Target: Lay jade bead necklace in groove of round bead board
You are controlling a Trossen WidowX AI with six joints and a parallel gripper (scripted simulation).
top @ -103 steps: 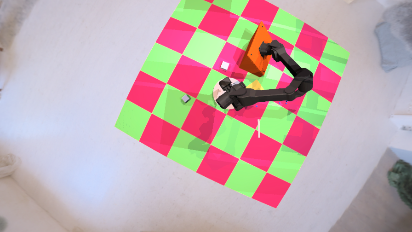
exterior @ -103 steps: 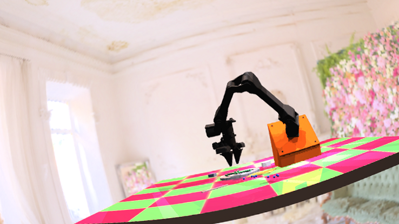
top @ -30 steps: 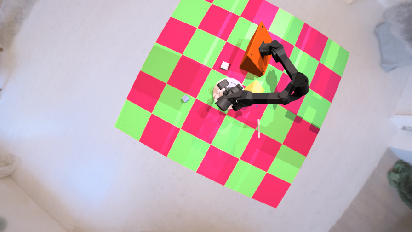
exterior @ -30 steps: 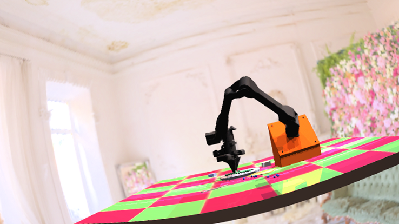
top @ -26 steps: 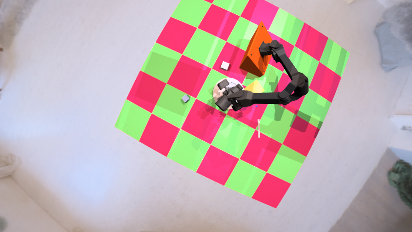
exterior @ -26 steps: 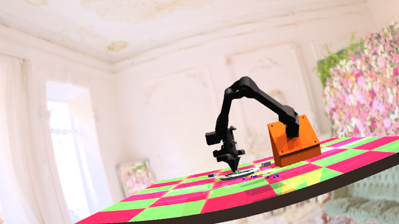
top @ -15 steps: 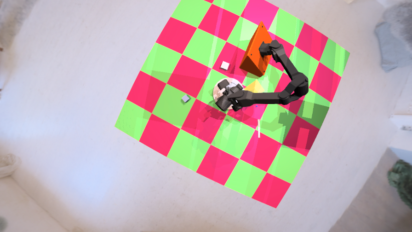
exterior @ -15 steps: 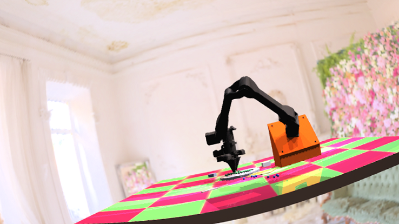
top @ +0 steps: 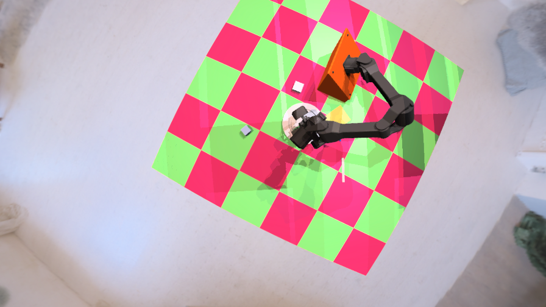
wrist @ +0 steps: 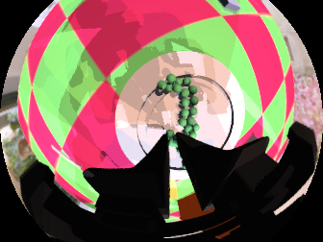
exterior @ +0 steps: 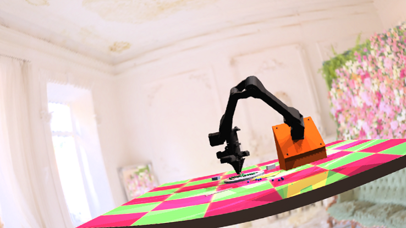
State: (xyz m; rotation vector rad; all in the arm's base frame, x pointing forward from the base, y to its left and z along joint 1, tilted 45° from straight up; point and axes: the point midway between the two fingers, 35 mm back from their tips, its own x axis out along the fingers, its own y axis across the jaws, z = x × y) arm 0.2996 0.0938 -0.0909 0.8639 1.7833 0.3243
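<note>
My gripper tip is 20 mm to the left of the round bead board, 20 mm past it and 20 mm above it. The rest, counted from my gripper tip: white cube (160 mm behind, 140 mm to the right, 20 mm below); then thin white stick (260 mm to the left, 60 mm ahead, 30 mm below); then yellow patch (130 mm behind, 100 mm to the left, 30 mm below).
</note>
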